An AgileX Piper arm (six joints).
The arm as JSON. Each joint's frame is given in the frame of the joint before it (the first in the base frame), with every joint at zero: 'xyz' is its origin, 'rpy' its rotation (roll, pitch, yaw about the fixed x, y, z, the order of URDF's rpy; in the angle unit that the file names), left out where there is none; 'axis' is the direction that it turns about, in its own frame. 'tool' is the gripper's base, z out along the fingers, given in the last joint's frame.
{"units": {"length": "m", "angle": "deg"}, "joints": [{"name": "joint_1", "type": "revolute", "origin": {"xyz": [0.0, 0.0, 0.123]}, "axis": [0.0, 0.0, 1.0]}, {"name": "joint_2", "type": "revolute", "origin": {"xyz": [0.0, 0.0, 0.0]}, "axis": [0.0, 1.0, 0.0]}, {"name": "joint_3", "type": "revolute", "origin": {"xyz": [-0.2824, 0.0, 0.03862]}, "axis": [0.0, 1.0, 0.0]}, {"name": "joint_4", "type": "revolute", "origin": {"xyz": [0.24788, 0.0, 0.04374]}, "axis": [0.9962, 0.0, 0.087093]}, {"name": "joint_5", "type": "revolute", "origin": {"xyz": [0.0, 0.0, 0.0]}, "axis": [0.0, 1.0, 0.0]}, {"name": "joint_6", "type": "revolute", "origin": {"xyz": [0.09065, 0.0, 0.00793]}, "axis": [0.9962, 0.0, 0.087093]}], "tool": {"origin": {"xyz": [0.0, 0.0, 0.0], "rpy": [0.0, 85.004, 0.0]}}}
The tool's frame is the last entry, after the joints.
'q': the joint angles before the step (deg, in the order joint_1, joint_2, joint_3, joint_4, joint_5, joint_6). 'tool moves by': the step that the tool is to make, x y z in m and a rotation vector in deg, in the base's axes. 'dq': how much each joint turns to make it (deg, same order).
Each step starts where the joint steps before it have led.
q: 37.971 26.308 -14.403 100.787 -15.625 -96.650
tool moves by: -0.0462 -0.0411 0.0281 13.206 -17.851 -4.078
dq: -2.822 -22.494 0.002 0.032 -1.309 -0.161
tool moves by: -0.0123 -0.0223 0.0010 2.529 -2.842 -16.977
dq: -13.135 -4.622 -0.008 0.150 -4.030 -0.545
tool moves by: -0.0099 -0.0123 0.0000 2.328 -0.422 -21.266
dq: -21.872 0.025 0.006 -0.104 -0.019 2.536
